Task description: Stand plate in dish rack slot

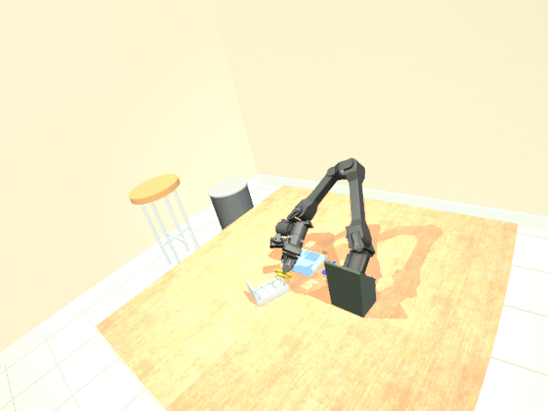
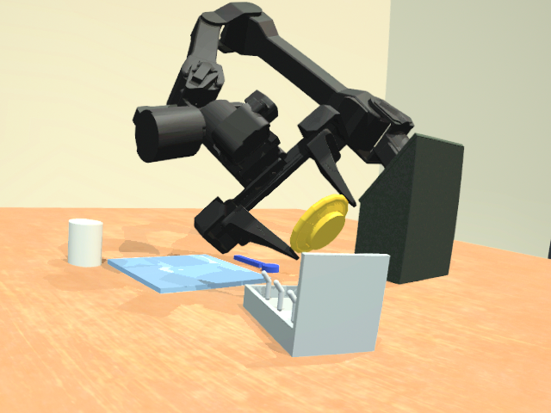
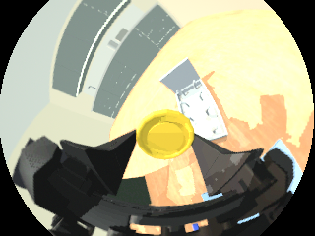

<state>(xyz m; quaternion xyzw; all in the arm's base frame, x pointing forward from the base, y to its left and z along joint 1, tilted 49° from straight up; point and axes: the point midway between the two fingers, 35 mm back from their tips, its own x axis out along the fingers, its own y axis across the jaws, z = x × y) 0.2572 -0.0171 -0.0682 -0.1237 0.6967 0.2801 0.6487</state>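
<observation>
Right now my gripper tip is 5 cm short of the dish rack, 3 cm to the right of it and 6 cm above it. The rest, counted from my gripper tip: blue spoon: 7 cm behind, 17 cm to the right, 8 cm below; then yellow plate: 1 cm to the right; then light blue mat: 4 cm ahead, 17 cm to the right, 8 cm below.
</observation>
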